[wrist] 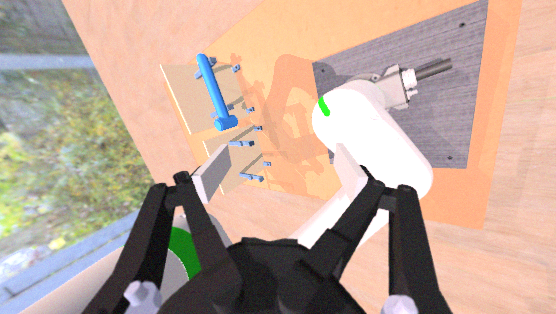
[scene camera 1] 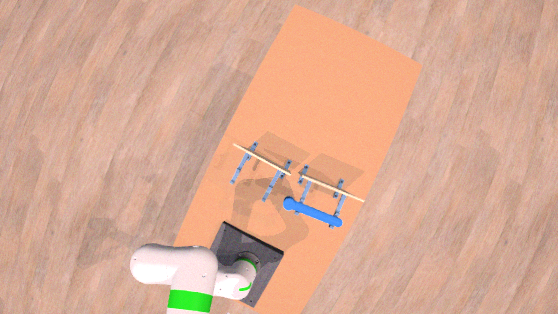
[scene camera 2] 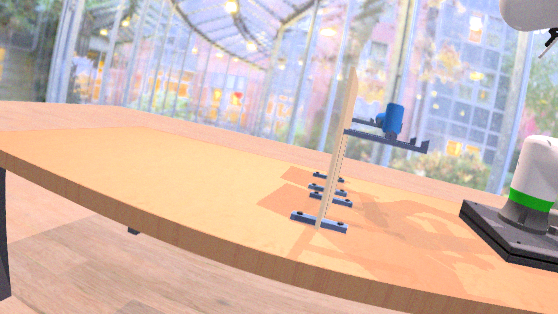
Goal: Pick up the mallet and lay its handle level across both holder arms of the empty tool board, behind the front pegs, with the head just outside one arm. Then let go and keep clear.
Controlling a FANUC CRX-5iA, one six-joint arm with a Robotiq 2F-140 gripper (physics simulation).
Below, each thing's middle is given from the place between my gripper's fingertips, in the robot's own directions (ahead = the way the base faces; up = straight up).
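The blue mallet (wrist: 225, 121) is a long way ahead of my hand, and it's a good way to the right of it and a good way below it too.
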